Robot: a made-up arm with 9 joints.
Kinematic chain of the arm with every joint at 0, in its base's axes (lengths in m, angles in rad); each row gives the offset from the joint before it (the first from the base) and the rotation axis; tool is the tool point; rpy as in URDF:
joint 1: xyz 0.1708 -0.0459 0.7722 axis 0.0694 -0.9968 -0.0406
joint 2: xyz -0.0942 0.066 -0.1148 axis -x
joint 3: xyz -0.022 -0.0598 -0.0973 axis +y
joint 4: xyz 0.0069 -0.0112 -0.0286 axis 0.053 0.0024 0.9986
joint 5: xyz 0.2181 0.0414 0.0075 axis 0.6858 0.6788 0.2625
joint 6: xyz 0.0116 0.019 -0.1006 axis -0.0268 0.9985 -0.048
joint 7: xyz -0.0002 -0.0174 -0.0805 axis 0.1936 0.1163 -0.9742
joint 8: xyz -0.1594 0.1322 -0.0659 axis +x
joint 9: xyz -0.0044 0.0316 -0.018 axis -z
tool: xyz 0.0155 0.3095 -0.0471 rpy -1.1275 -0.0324 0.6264
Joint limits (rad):
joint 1: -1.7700..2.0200
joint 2: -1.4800..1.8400
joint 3: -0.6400..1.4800
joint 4: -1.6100..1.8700
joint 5: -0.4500..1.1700
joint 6: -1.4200..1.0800
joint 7: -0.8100..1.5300
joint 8: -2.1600..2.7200
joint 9: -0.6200..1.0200
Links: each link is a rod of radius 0.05 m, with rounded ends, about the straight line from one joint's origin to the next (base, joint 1, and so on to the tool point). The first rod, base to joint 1, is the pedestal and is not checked.
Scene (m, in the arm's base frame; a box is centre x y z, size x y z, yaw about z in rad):
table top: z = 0
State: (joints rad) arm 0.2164 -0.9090 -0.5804 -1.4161 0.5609 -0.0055 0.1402 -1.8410 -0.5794
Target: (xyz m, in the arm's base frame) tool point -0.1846 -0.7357 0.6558
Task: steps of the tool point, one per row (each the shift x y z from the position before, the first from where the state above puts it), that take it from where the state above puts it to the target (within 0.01 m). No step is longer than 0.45 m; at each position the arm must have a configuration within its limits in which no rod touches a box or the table.
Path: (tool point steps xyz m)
1: 0.0647 -0.0086 -0.2109
2: 0.0654 -0.1321 -0.1835
3: 0.0541 -0.2224 -0.0921
4: 0.0358 -0.2483 0.0346
5: -0.2649 -0.2736 -0.0588
6: -0.3215 -0.1969 0.1510
7: -0.2188 -0.0569 0.3408

